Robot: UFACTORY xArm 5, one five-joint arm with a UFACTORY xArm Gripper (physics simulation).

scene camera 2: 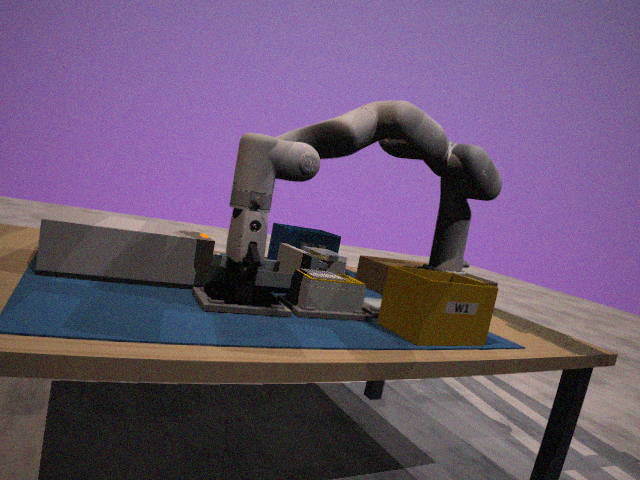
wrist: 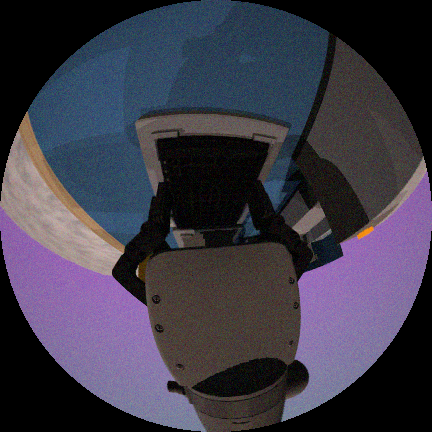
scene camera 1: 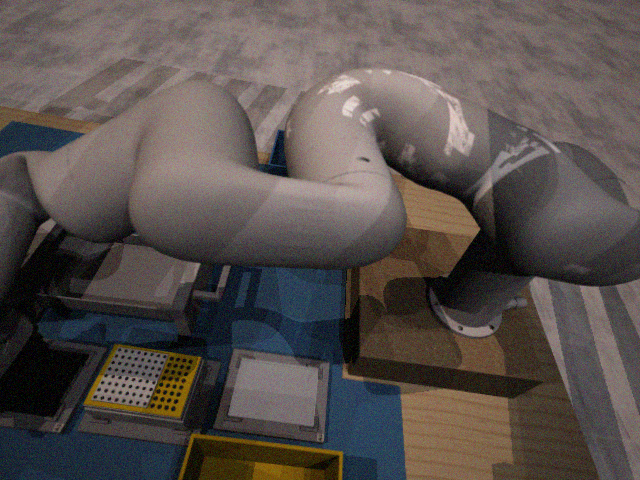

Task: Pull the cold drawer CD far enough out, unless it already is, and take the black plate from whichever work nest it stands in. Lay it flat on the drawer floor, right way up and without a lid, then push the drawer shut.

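Frame: origin at the arm's base, x ahead, y left, z up, level; millimetres.
Where they show: gripper, fingertip midpoint: [scene camera 2: 236,294] [wrist: 209,189] [scene camera 1: 17,375]; arm's base at its link origin: [scene camera 2: 443,271] [scene camera 1: 462,305].
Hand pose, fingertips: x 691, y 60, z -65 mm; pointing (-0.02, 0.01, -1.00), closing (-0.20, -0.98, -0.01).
Things, the pixels of their top centre, and the offset from my fingertips. "spot": a spot on its surface instead.
- cold drawer at a spot on its surface: [scene camera 1: 139,273] spot: dx -122, dy -176, dz -2 mm
- black plate at its top centre: [wrist: 209,200] [scene camera 2: 242,291] [scene camera 1: 21,375] dx -9, dy +2, dz +7 mm
- grey work nest at its top centre: [wrist: 209,193] [scene camera 2: 241,295] [scene camera 1: 25,376] dx -10, dy +1, dz -2 mm
- yellow-rimmed block with holes, top centre: [scene camera 1: 145,377] [scene camera 2: 330,274] dx -186, dy +35, dz +57 mm
- nest with a pale surface, surface spot: [scene camera 1: 273,392] spot: dx -361, dy +49, dz +0 mm
- yellow bin marked W1 at its top centre: [scene camera 2: 443,276] dx -338, dy +199, dz +100 mm
- blue bin at its top centre: [scene camera 2: 307,229] [wrist: 322,264] dx -453, dy -428, dz +100 mm
The cold drawer [scene camera 1: 139,273] is pulled out beside the nests, partly hidden by the arm in scene camera 1; its grey cabinet [scene camera 2: 118,253] [wrist: 370,110] stands at the left in scene camera 2. The black plate [scene camera 1: 41,382] [wrist: 212,157] lies flat in a grey work nest [scene camera 1: 73,392] [scene camera 2: 248,311] [wrist: 215,122] at the left in scene camera 1. My gripper [scene camera 2: 242,294] [wrist: 209,189] points down over this nest, one finger against each long side of the plate, and is shut on it. The fingertips are dark and hard to separate from the plate.
A yellow-rimmed block with holes [scene camera 1: 175,382] [scene camera 2: 330,297] stands in the neighbouring nest. A nest with a pale surface [scene camera 1: 273,392] lies beyond it. A yellow bin marked W1 [scene camera 1: 263,444] [scene camera 2: 439,330] stands near the table edge. A blue bin [scene camera 2: 305,238] stands behind.
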